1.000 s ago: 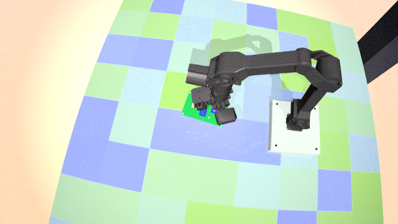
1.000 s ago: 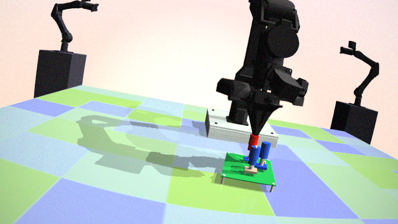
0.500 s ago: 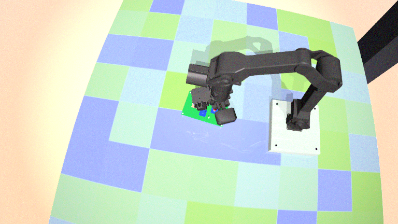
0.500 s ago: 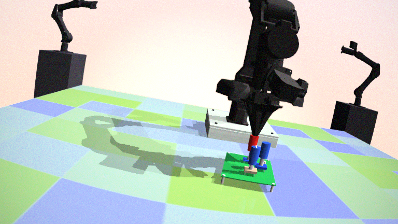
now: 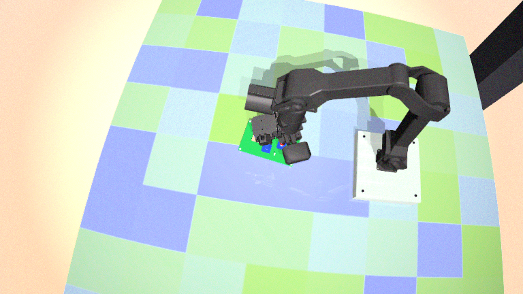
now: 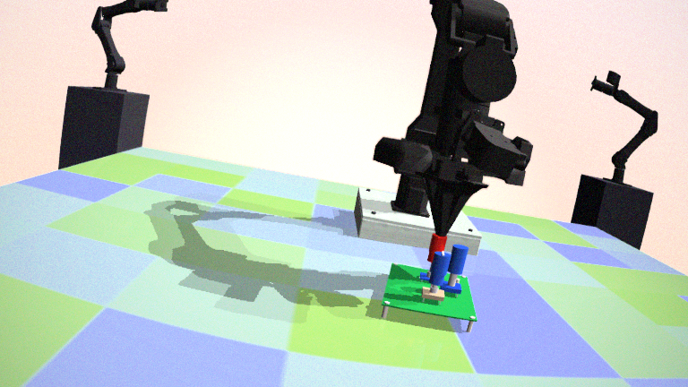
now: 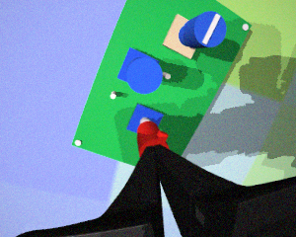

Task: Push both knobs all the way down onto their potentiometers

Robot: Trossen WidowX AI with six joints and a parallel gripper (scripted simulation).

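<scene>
My gripper tip is 1 cm above the red knob.
</scene>
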